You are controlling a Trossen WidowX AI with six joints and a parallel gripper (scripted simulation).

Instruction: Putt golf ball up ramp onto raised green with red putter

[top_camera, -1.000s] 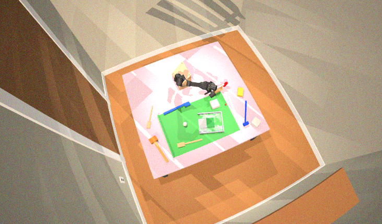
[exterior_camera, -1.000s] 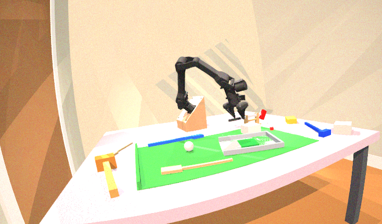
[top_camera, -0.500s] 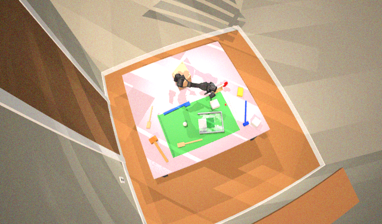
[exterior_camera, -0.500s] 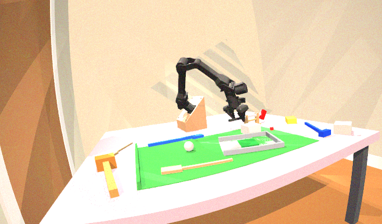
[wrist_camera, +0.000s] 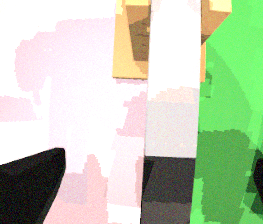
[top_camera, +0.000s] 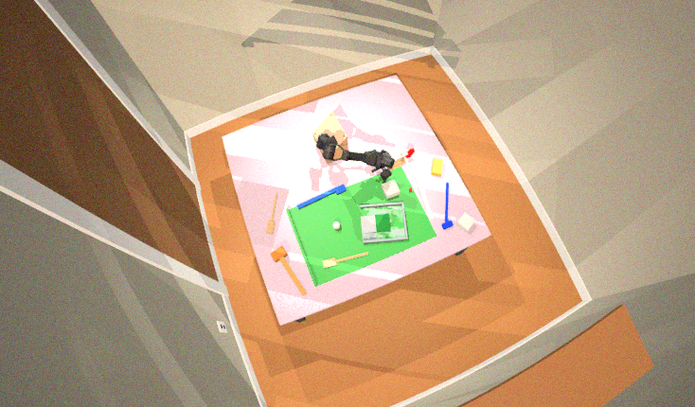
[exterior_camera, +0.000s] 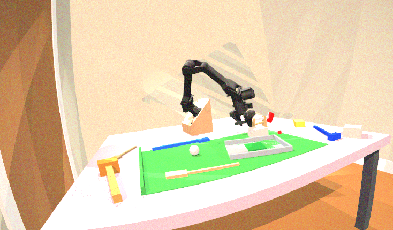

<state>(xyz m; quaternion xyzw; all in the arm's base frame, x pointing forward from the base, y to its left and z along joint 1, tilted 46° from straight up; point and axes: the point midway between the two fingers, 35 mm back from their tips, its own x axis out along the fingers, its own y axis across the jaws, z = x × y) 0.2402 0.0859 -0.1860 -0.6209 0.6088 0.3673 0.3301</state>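
Right now the wooden stand is 10 mm behind my gripper tip and 100 mm to the left of it. The rest, counted from my gripper tip: white golf ball: 200 mm ahead, 390 mm to the right, 10 mm below; then green mat: 240 mm ahead, 260 mm to the right, 30 mm below; then yellow block: 130 mm ahead, 320 mm to the left, 20 mm below.
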